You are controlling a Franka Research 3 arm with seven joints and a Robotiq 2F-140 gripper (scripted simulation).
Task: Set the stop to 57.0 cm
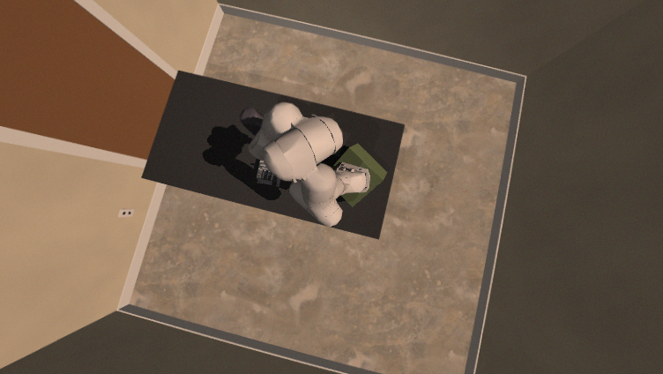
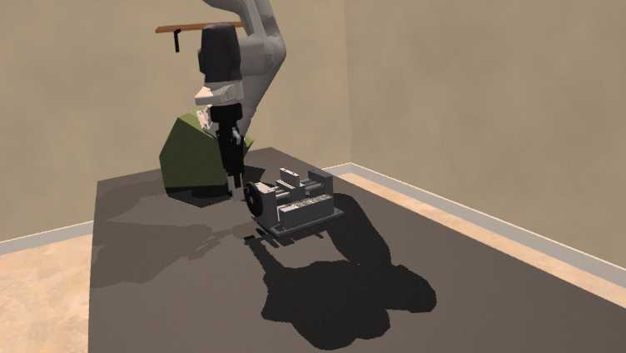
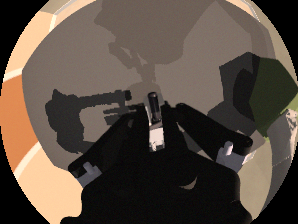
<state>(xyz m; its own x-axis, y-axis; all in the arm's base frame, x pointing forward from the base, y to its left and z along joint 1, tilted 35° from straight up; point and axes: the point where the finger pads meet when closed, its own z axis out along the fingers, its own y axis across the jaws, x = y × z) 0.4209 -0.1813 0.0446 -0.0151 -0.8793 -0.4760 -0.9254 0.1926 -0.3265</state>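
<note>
Now: the grey stop fixture 140 mm to the left of my hand, 40 mm ahead of it and 20 mm below it. From my hand the other things lie so: handwheel: 20 mm to the left, 20 mm below, 10 mm ahead.
</note>
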